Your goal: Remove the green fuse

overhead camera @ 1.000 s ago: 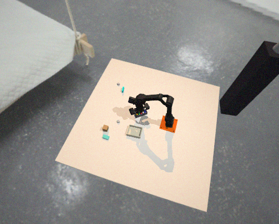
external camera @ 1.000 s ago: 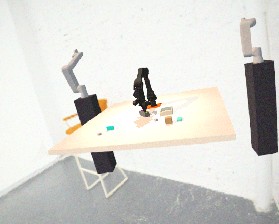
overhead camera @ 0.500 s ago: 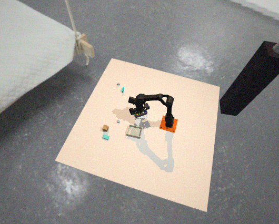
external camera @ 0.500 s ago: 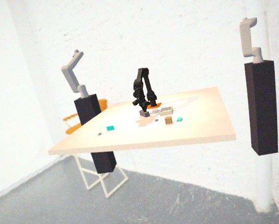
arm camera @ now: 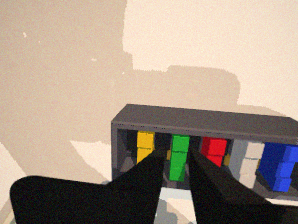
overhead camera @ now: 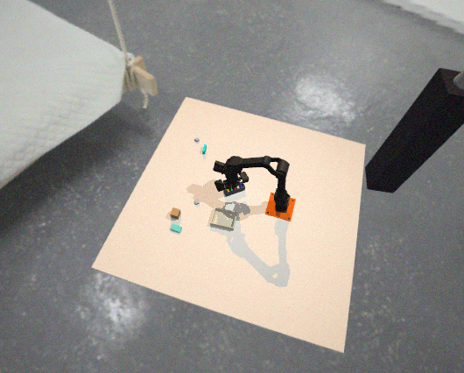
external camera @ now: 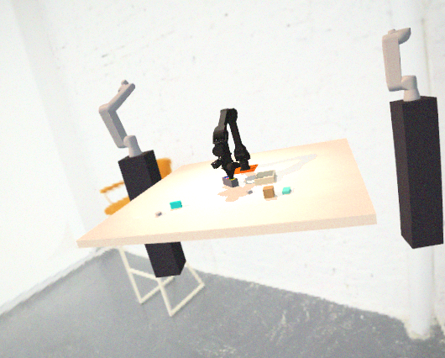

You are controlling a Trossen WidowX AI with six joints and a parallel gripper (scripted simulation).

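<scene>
Now: the green fuse 1 cm below my gripper tip. Round my gripper tip: tray: 1 cm ahead, 18 cm to the left, 3 cm below; brown block: 28 cm ahead, 20 cm to the left, 1 cm below.
</scene>
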